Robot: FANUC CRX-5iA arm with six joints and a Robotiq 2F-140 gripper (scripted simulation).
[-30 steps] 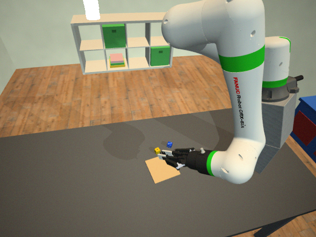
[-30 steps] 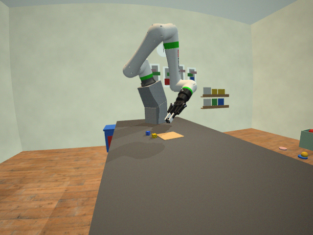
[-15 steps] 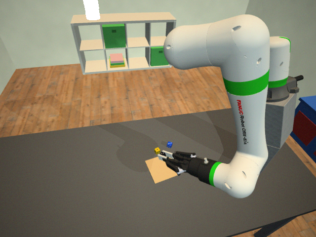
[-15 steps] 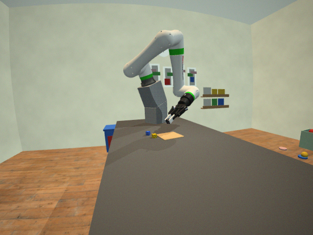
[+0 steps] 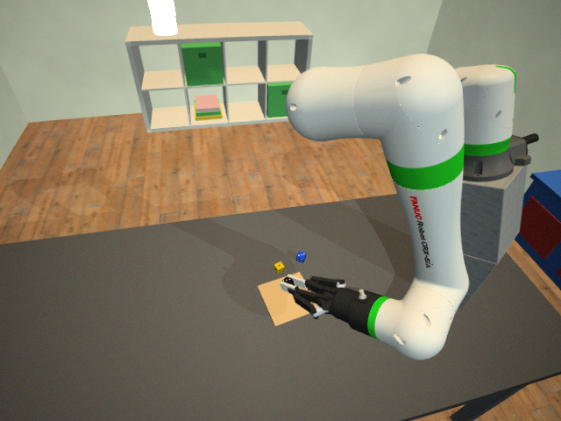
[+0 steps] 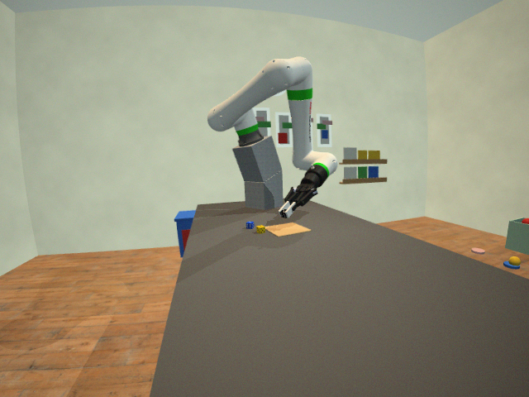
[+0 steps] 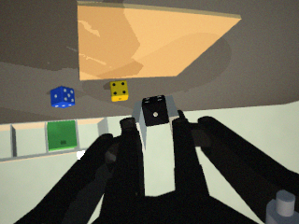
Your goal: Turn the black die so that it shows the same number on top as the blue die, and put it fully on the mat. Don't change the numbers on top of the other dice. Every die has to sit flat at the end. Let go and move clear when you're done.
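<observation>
My gripper is now 10 mm short of the tan mat, 10 mm to the left of it and 80 mm above it. From my hand the other things lie so: blue die (80 mm behind, 140 mm to the right, 70 mm below); yellow die (110 mm to the right, 70 mm below); black die (10 mm ahead, 20 mm to the right, 10 mm below).
</observation>
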